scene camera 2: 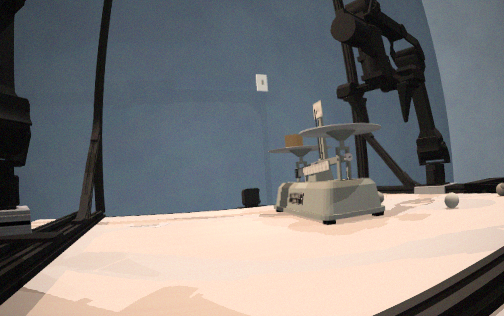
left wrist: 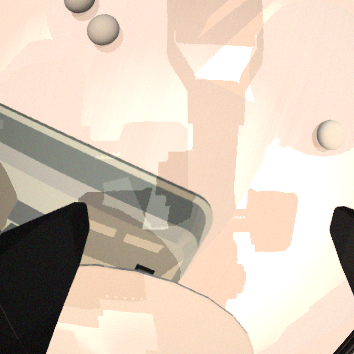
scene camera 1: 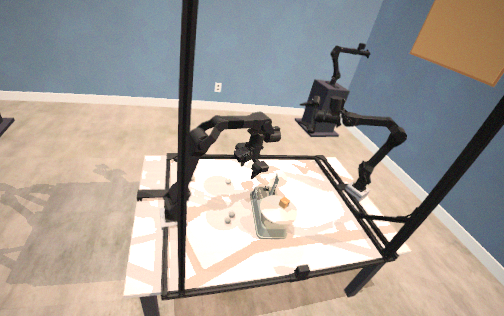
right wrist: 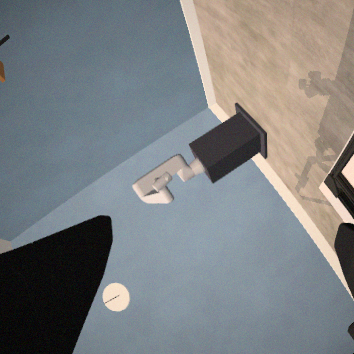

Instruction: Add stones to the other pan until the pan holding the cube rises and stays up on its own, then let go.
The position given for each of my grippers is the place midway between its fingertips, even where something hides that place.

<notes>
My right gripper (right wrist: 230,233) is open and holds nothing. Further things: my left gripper (scene camera 2: 386,125) and a grey balance scale (scene camera 2: 320,197).
The grey balance scale shows as well in the left wrist view (left wrist: 144,230) and in scene camera 1 (scene camera 1: 270,220). My left gripper is seen too in the left wrist view (left wrist: 215,218). The right wrist view does not show the grey balance scale: it is out of frame.
</notes>
